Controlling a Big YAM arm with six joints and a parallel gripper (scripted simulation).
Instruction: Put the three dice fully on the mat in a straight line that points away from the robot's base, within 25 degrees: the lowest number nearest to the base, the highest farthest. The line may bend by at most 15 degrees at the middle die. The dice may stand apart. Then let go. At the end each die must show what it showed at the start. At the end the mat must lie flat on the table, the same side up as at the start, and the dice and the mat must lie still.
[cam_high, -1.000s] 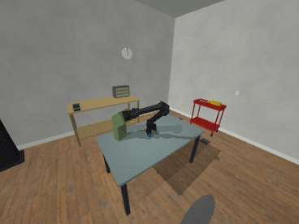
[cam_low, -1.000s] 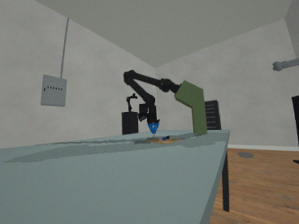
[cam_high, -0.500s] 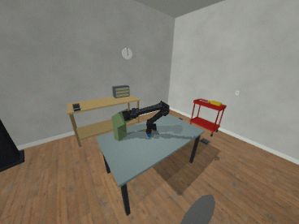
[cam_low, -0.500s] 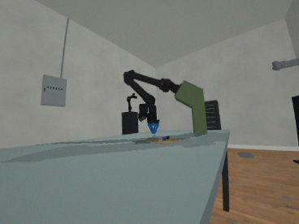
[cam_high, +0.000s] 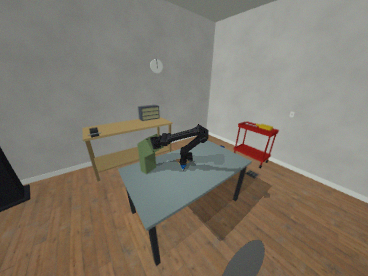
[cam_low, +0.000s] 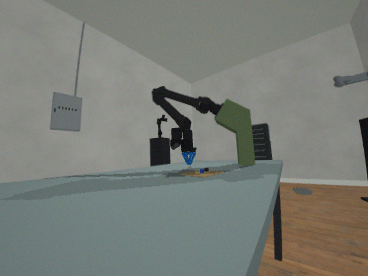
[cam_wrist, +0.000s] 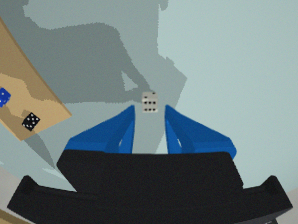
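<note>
The white die lies 30 mm below my hand. Also, from my hand: blue die: 140 mm ahead, 130 mm to the left, 20 mm below; black die: 130 mm to the left, 90 mm ahead, 20 mm below; tan mat: 140 mm ahead, 130 mm to the left, 30 mm below.
</note>
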